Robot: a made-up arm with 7 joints.
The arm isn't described. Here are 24 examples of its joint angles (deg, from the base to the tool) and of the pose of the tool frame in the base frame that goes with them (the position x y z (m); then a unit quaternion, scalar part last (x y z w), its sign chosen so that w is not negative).
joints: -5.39 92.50 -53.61 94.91 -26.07 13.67 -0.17
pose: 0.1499 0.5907 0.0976 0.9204 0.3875 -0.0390 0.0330
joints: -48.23 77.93 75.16 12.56 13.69 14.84 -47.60
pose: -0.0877 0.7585 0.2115 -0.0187 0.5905 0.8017 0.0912
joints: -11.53 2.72 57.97 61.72 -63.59 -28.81 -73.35
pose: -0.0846 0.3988 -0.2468 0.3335 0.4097 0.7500 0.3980
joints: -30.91 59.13 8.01 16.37 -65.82 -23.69 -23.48
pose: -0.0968 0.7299 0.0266 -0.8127 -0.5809 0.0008 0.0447
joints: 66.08 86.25 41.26 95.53 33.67 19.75 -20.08
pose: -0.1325 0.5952 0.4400 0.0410 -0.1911 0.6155 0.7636
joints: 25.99 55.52 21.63 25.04 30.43 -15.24 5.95
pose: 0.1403 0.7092 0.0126 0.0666 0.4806 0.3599 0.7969
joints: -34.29 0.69 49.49 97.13 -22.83 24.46 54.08
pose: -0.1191 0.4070 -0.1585 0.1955 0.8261 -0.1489 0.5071
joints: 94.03 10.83 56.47 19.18 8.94 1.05 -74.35
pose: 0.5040 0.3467 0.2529 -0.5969 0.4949 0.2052 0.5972
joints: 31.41 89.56 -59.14 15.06 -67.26 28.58 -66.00
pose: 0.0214 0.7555 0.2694 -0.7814 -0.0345 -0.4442 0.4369
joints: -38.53 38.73 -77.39 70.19 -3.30 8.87 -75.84
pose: -0.2416 0.3560 -0.1799 0.7118 0.5803 -0.0413 0.3935
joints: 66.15 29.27 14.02 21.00 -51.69 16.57 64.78
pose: 0.4254 0.5338 0.0695 0.4427 0.6899 -0.2230 0.5276
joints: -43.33 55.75 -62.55 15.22 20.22 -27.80 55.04
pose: -0.2217 0.6771 -0.0413 -0.2618 -0.7209 0.6194 0.1676
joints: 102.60 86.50 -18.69 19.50 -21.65 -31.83 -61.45
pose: -0.0719 0.7736 0.2620 -0.0017 0.0261 0.9330 0.3589
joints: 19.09 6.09 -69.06 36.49 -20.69 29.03 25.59
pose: 0.2392 0.1607 -0.2789 0.7573 0.5621 -0.3160 0.1027
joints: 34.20 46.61 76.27 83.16 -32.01 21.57 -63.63
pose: 0.0456 0.6505 0.1369 -0.3475 0.1711 0.8988 0.2052
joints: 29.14 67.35 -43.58 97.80 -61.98 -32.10 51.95
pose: 0.2907 0.4945 0.1171 -0.9759 -0.0814 0.0978 0.1772
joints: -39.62 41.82 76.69 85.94 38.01 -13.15 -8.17
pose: -0.0936 0.6560 0.0977 0.1718 0.3192 0.5374 0.7614
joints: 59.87 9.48 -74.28 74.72 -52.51 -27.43 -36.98
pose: 0.4455 0.0846 0.0950 0.6500 -0.4366 0.0835 0.6163
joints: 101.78 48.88 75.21 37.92 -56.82 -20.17 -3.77
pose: 0.2214 0.7074 0.2486 -0.1688 0.1219 0.6325 0.7461
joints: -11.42 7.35 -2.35 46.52 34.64 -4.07 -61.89
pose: 0.0039 0.2827 -0.3036 -0.0652 0.8343 0.3721 0.4015
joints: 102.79 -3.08 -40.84 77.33 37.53 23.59 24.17
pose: 0.3589 0.0361 0.5061 0.6283 -0.1345 -0.3167 0.6977
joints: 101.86 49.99 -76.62 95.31 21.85 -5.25 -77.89
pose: 0.3405 0.3701 0.3830 0.1876 -0.1641 0.4241 0.8706
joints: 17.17 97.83 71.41 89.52 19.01 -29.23 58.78
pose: -0.0615 0.5665 0.5610 0.8194 -0.0524 0.4553 0.3442
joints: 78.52 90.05 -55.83 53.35 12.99 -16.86 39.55
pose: 0.0943 0.7337 0.3261 0.6842 0.4978 0.1823 0.5008
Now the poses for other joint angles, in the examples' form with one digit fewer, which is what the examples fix.
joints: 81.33 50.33 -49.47 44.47 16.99 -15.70 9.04
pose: 0.387 0.573 0.281 0.572 0.248 0.228 0.748
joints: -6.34 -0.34 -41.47 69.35 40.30 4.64 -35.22
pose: 0.093 0.082 -0.257 0.080 0.754 -0.203 0.620
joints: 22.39 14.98 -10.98 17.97 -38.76 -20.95 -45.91
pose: 0.223 0.392 -0.241 0.560 0.505 0.291 0.589
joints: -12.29 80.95 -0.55 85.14 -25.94 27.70 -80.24
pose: 0.184 0.610 0.184 0.558 0.012 0.786 0.265
